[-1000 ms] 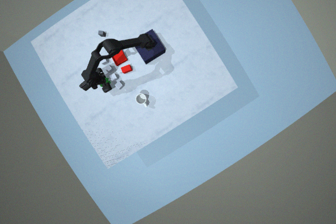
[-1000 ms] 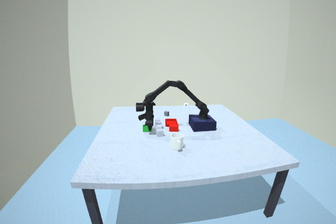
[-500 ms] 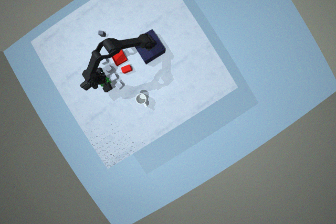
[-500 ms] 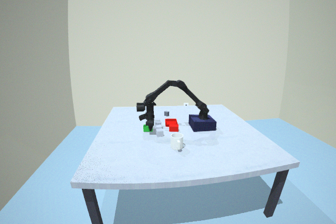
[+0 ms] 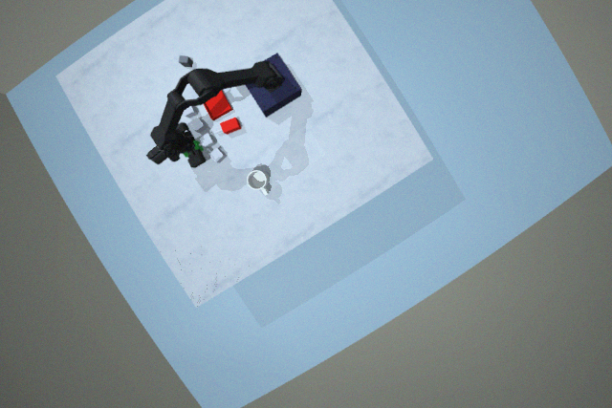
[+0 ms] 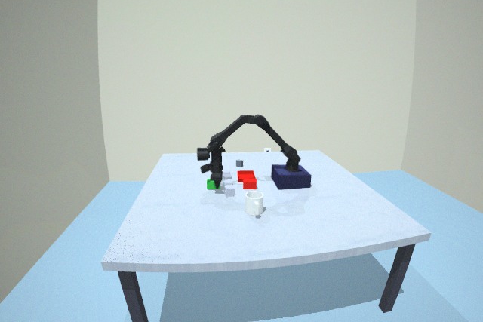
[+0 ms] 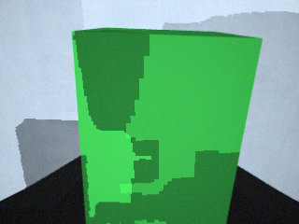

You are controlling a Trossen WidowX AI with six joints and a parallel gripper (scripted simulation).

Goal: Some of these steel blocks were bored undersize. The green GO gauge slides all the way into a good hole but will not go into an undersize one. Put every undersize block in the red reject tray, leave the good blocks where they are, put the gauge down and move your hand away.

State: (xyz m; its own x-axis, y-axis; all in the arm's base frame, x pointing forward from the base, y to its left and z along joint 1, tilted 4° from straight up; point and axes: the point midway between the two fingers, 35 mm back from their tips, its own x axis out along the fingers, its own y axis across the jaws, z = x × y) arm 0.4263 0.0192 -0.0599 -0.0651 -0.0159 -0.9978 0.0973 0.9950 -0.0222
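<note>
The red block is 15 cm behind my gripper tip and 1 cm above it. Also, from my gripper tip: white mug 29 cm to the left, 15 cm behind, 2 cm above; then green GO gauge 2 cm above, 1 cm behind; then red reject tray 18 cm behind, 13 cm to the right.
</note>
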